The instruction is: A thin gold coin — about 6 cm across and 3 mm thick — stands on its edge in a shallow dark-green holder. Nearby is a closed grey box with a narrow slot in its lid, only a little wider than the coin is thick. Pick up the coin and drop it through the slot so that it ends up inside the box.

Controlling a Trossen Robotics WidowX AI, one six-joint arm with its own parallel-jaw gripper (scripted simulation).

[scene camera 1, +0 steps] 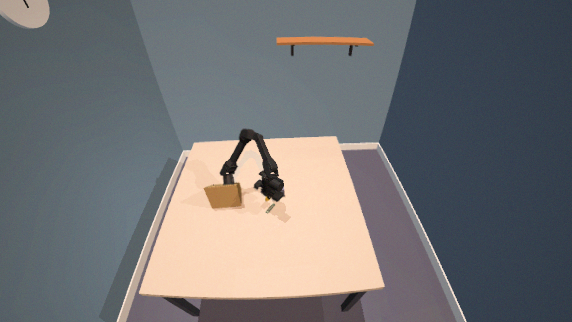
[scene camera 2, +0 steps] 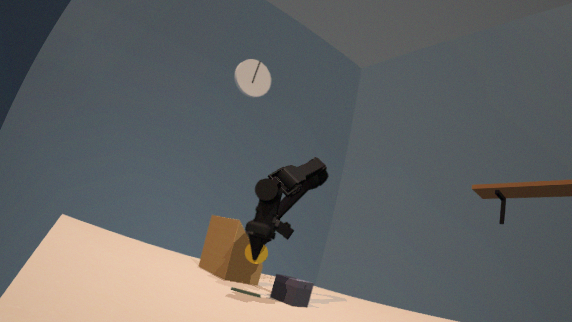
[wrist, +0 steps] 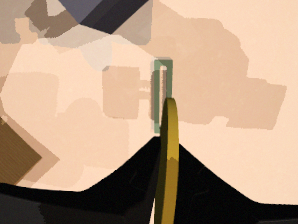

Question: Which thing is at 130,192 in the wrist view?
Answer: My gripper.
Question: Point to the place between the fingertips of my gripper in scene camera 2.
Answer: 254,260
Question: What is my gripper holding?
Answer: A thin gold coin.
